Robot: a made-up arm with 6 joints.
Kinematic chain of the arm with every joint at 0, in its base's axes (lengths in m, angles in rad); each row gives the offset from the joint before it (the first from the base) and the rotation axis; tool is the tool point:
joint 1: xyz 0 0 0.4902 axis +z
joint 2: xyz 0.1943 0 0 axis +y
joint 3: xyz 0 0 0.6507 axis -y
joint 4: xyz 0 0 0.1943 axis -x
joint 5: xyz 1.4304 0 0 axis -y
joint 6: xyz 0.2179 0 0 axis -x
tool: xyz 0 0 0
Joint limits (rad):
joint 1: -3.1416..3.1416
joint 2: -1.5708..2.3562
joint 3: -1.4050..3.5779
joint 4: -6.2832..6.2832
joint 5: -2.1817..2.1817
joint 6: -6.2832..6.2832
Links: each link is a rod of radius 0.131 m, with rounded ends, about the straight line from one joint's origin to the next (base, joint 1, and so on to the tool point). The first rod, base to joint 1, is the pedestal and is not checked.
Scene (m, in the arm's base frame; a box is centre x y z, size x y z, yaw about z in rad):
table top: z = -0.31
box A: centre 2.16 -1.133 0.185 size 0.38 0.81 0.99 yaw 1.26
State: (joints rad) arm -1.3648 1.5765 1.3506 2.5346 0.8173 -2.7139
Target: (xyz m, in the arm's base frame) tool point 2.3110 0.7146 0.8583
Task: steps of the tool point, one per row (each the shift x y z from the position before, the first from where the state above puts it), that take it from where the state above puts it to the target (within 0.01 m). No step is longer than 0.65 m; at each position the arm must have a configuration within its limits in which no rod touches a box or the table.
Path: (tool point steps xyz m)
1: 0.4960 0.1408 0.3293
2: 0.4309 0.3008 0.3440
3: 0.3087 0.4328 0.3422
4: 0.3319 0.4565 -0.0886
5: 0.2063 0.5406 -0.0901
6: 0.0579 0.5859 -0.0886
7: -0.1001 0.5866 -0.0847

